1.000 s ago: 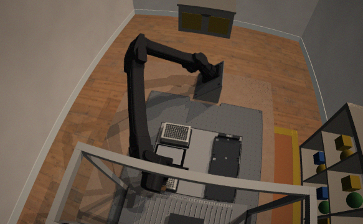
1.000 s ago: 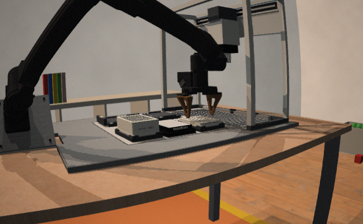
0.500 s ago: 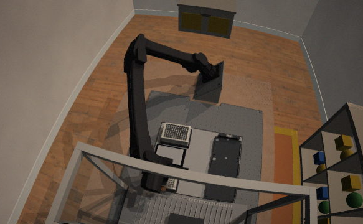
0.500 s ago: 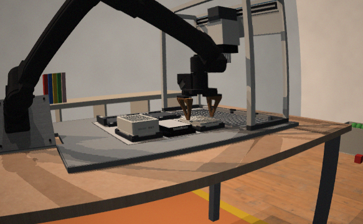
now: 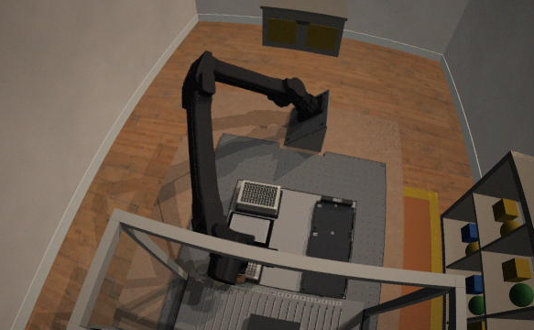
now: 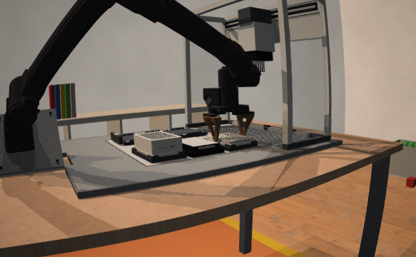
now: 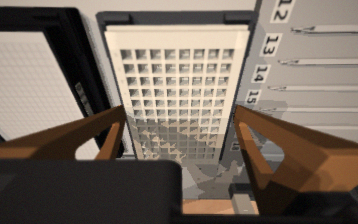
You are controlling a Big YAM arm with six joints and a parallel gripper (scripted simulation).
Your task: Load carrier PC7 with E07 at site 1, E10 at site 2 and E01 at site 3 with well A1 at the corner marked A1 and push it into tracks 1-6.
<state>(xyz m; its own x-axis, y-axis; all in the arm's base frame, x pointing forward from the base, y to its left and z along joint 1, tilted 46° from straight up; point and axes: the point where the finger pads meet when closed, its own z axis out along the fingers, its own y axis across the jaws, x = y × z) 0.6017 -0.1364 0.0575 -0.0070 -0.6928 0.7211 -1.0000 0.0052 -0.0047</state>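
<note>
My hand is 10 mm above the 96-well plate E01. From my hand the other things lie so: nest S1 (220 mm behind, 20 mm below, 10 mm to the left); nest S3 (20 mm below); nest S2 (120 mm behind, 20 mm below).
</note>
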